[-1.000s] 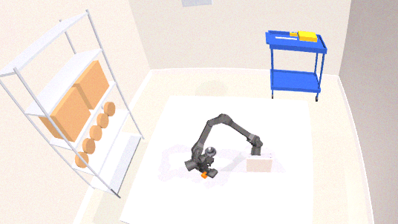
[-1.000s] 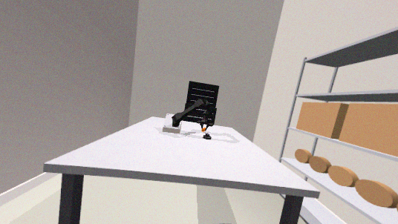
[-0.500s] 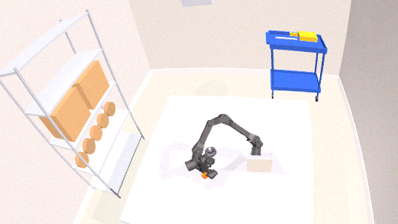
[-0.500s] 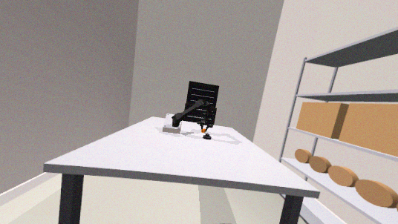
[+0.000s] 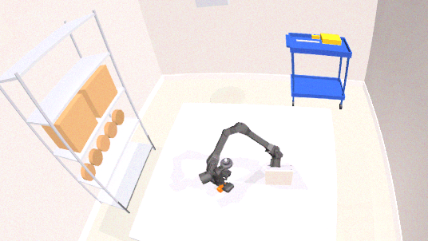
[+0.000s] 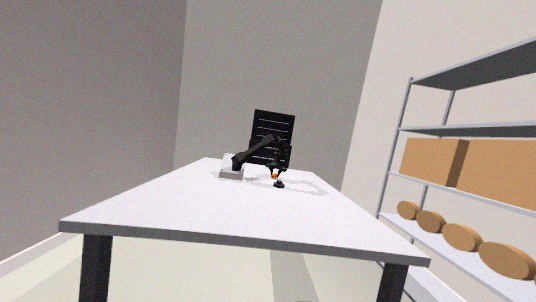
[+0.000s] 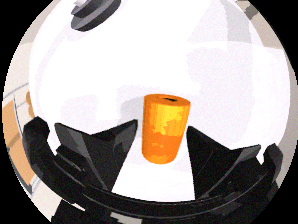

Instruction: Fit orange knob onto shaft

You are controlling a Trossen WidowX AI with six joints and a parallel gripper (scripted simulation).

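The orange knob lies 1 cm to the left of my gripper tip, 1 cm ahead of it and 1 cm above it. Also, from my gripper tip: pedestal (20 cm to the right, 2 cm above).
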